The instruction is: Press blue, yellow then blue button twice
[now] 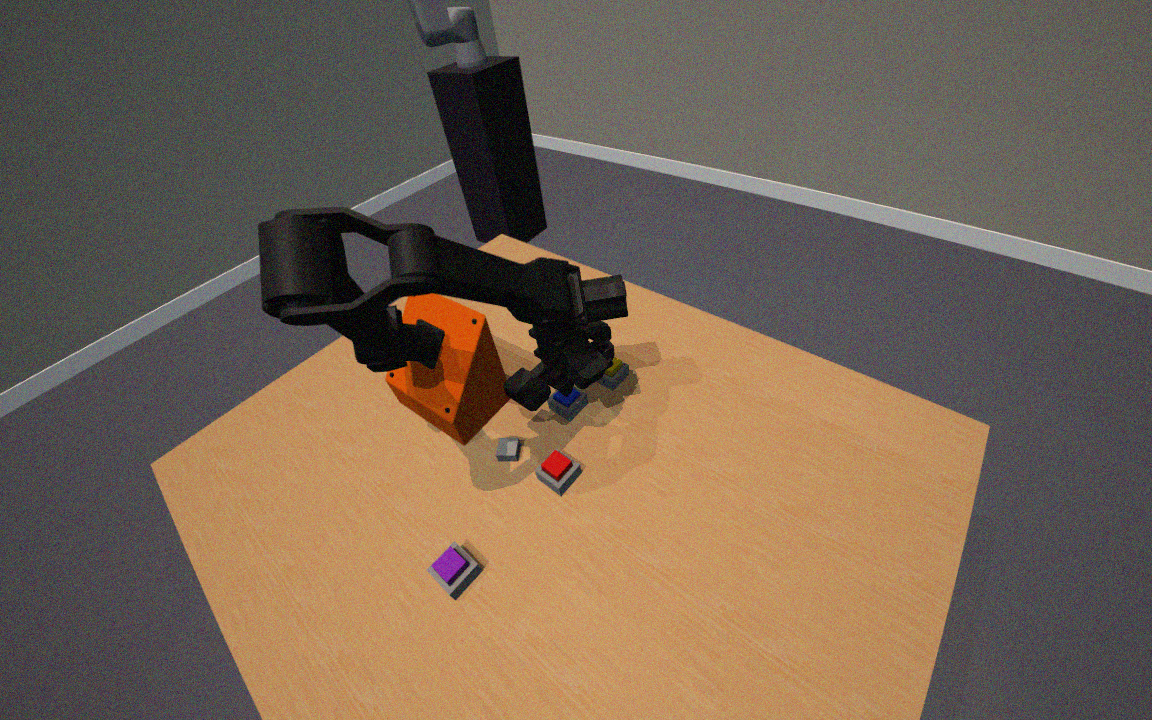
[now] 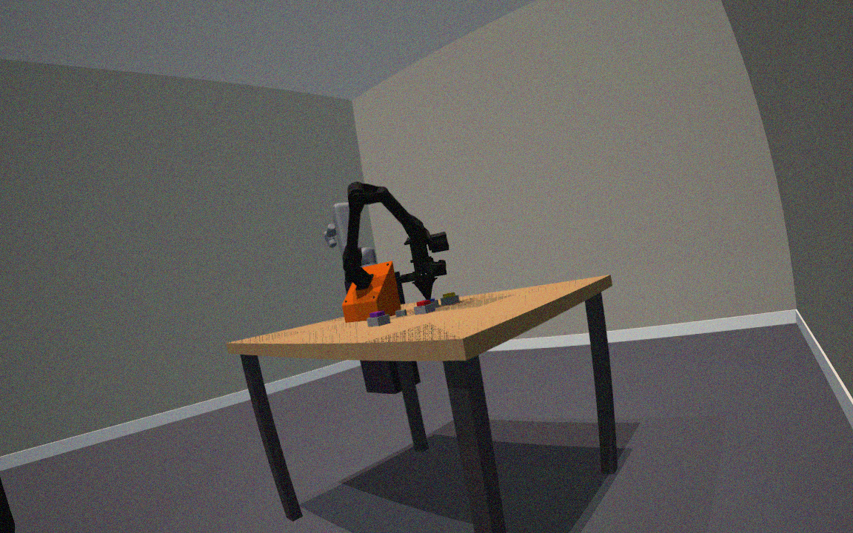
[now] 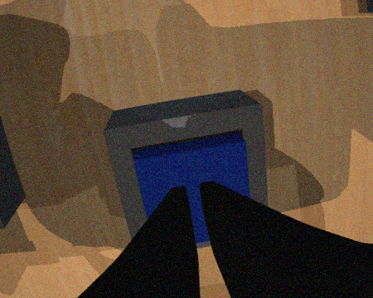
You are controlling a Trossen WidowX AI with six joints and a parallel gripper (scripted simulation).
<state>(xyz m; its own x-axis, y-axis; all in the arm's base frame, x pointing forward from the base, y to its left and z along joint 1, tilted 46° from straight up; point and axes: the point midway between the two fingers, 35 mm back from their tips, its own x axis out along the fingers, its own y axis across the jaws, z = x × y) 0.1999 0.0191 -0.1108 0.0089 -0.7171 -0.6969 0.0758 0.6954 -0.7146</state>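
The blue button is 1 cm below my gripper tip. The rest, counted from my gripper tip: yellow button: 9 cm to the left, 3 cm ahead; small grey block: 13 cm to the right, 3 cm behind, 2 cm below; red button: 11 cm to the right, 7 cm ahead.
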